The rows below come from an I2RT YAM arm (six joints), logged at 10 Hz.
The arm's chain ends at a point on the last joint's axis. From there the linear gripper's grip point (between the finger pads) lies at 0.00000 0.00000 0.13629 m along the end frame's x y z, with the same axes.
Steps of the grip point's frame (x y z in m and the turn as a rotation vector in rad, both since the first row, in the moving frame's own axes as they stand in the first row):
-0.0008 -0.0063 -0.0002 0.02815 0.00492 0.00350
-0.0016 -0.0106 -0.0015 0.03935 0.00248 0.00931
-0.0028 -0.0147 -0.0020 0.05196 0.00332 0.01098
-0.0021 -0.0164 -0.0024 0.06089 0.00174 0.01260
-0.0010 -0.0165 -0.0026 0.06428 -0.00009 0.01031
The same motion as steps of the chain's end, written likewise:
-0.0015 -0.0025 -0.0001 0.02815 0.00492 0.00350
-0.0020 -0.0052 -0.0014 0.03935 0.00248 0.00931
-0.0033 -0.0076 -0.0018 0.05196 0.00332 0.01098
-0.0024 -0.0081 -0.0021 0.06089 0.00174 0.01260
-0.0010 -0.0077 -0.0023 0.06428 -0.00009 0.01031

